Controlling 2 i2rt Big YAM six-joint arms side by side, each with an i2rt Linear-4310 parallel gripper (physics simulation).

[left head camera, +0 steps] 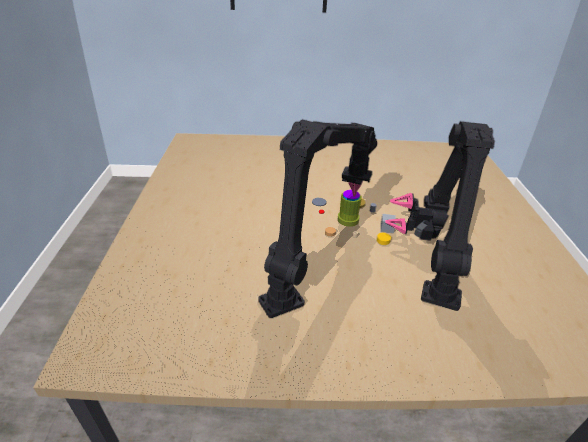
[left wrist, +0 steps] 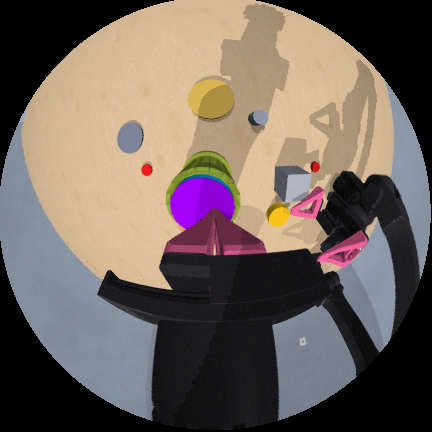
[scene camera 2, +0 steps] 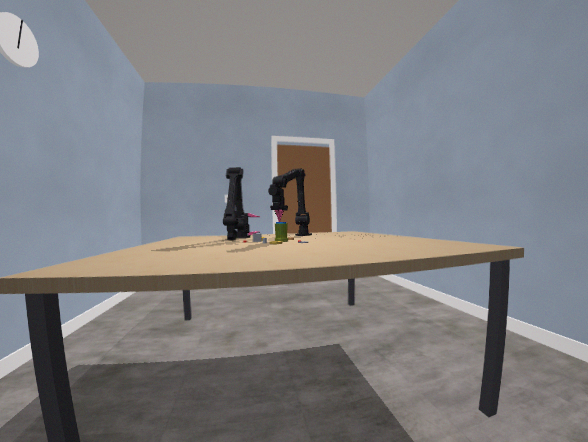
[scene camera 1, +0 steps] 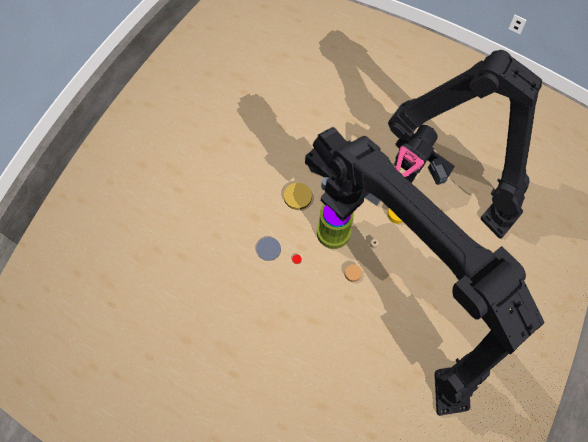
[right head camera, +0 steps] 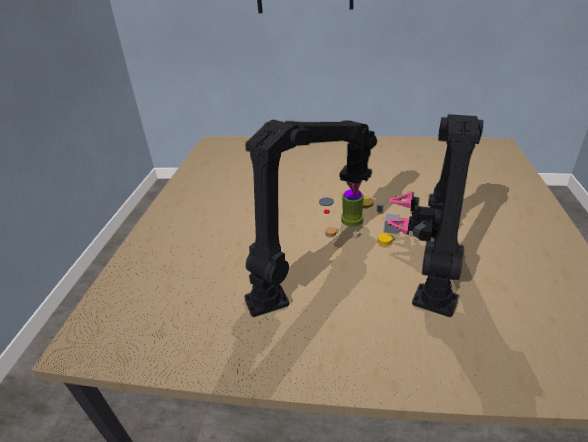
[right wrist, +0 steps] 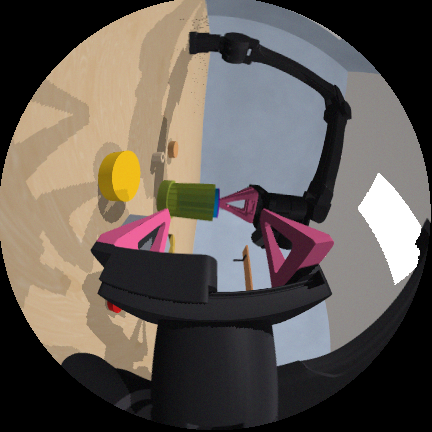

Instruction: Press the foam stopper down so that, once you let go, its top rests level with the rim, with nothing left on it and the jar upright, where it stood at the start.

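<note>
The olive-green ribbed jar (left head camera: 349,212) (right head camera: 352,210) (scene camera 1: 334,235) (scene camera 2: 281,233) (right wrist: 192,201) stands upright on the table. The foam stopper (left head camera: 349,194) (right head camera: 351,193) (scene camera 1: 334,215) (left wrist: 197,200) (right wrist: 216,202), purple on top with a blue side, sits in its mouth; a thin blue band shows above the rim in the right wrist view. My left gripper (left wrist: 214,213) (right wrist: 217,202) is shut and empty, pointing down, its tips at the stopper's top and appearing to touch it near one edge. My right gripper (left head camera: 389,213) (right head camera: 388,213) (left wrist: 303,231) is open and empty, sideways, to the right of the jar.
A grey block (left wrist: 298,186) and a yellow disc (left wrist: 278,214) (right wrist: 122,176) lie near my right gripper. Around the jar lie a gold disc (scene camera 1: 297,195), a grey disc (scene camera 1: 268,248), a red piece (scene camera 1: 296,259), an orange disc (scene camera 1: 353,272) and a small beige ring (left head camera: 356,234).
</note>
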